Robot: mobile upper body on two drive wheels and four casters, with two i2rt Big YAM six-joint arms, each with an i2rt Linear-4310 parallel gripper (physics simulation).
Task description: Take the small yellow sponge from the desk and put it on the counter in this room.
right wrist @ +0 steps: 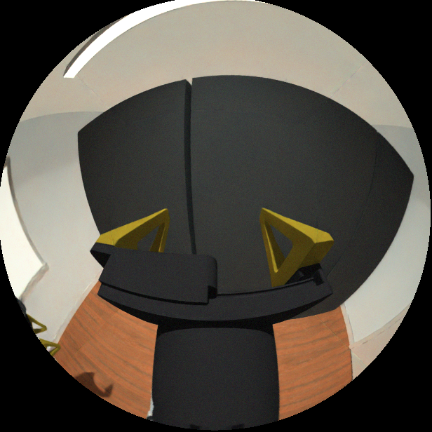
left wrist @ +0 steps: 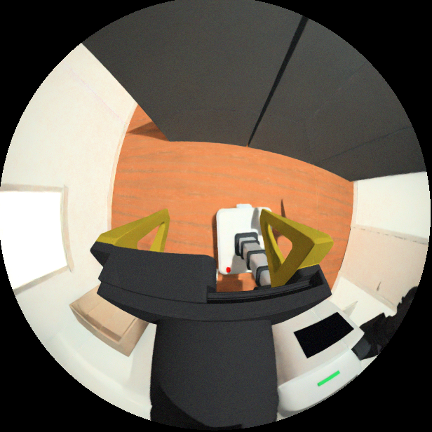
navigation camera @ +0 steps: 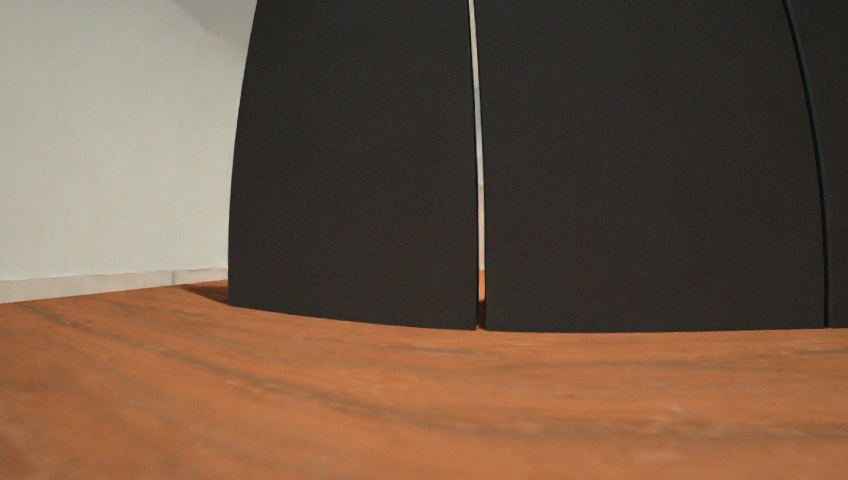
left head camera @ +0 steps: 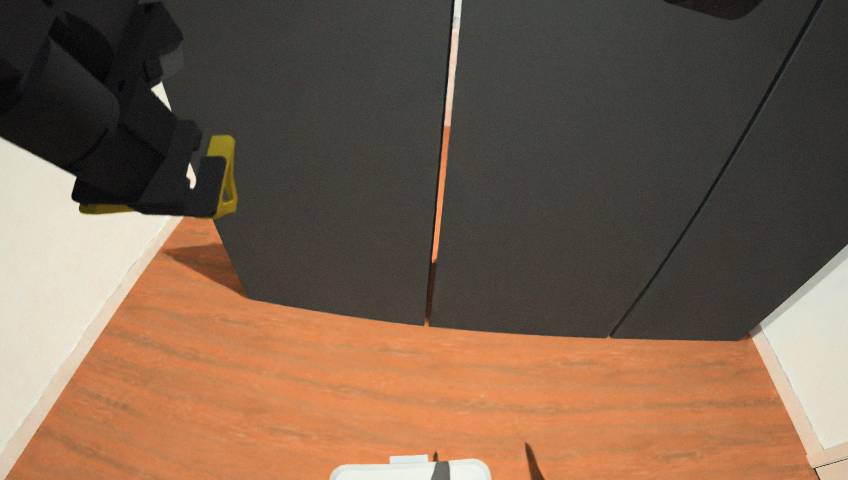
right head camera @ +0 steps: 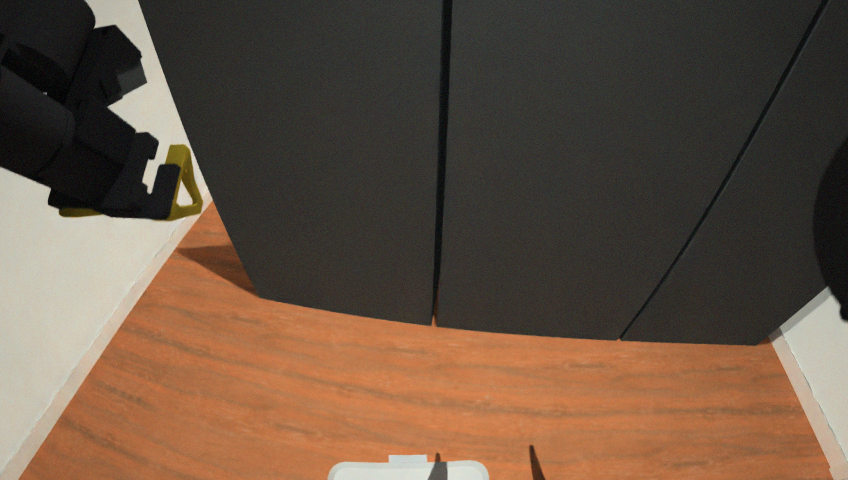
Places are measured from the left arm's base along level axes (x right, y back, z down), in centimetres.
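Pixels of known places: left gripper, between the fingertips: [left head camera: 192, 203] [right head camera: 165, 206].
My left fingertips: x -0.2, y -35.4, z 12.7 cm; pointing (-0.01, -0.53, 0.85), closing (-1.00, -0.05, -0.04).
Behind a point stands the place of what it marks.
The small yellow sponge does not show in these views, and I cannot make out the desk or the counter. My left gripper [left head camera: 163, 199] [right head camera: 126, 202] [left wrist: 214, 213] is open and empty, held in the air near the left end of the tall dark panels. Its yellow fingers also show at the left edge of the right wrist view. My right gripper [right wrist: 214, 213] is open and empty, with its fingers spread toward the dark panels; it does not show in the head views.
Tall dark panels [left head camera: 333, 178] {x 0.7, y -107.3, z 60.9 cm} [right head camera: 333, 178] {x 0.1, y -107.4, z 60.6 cm} [left wrist: 210, 70] [right wrist: 280, 150] [navigation camera: 357, 178] {x -1.0, y -107.6, z 97.5 cm} with narrow gaps stand across the front. A pale wall [left head camera: 53, 249] {x -142.9, y -104.3, z 88.5 cm} [navigation camera: 107, 148] {x -140.1, y -120.1, z 69.4 cm} is at the left. My white base [left wrist: 227, 220] stands on the wooden floor [left head camera: 357, 386] {x 2.8, y -71.0, z 141.0 cm}. A brown box [left wrist: 107, 320] is at lower left.
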